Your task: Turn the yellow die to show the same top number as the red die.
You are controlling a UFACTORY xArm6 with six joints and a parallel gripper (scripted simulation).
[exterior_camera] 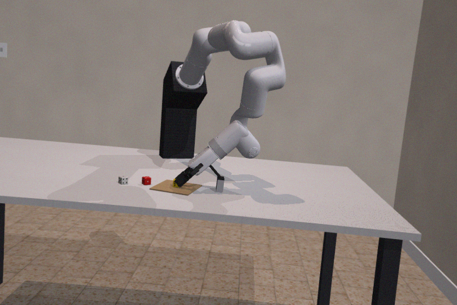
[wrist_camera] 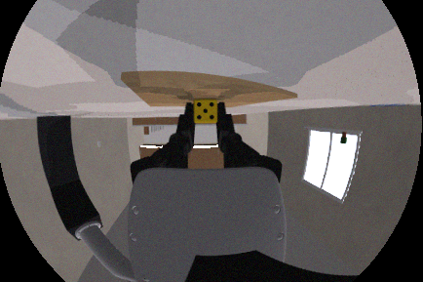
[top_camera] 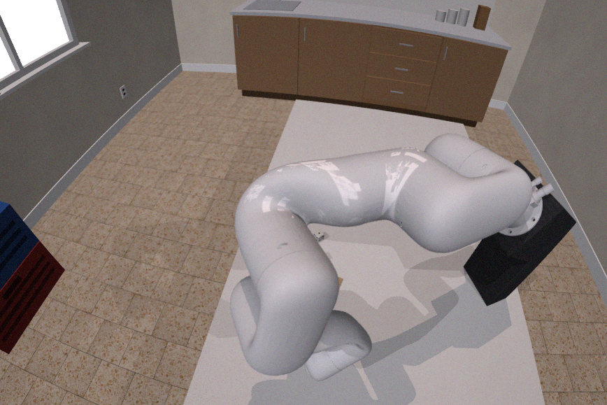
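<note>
My gripper is now 20 mm to the left of the mat and 30 mm above it. Round my hand: red die 130 mm to the right, 20 mm below; then white die 20 mm ahead, 200 mm to the right, 20 mm below; then yellow die 20 mm to the right, 20 mm below.
</note>
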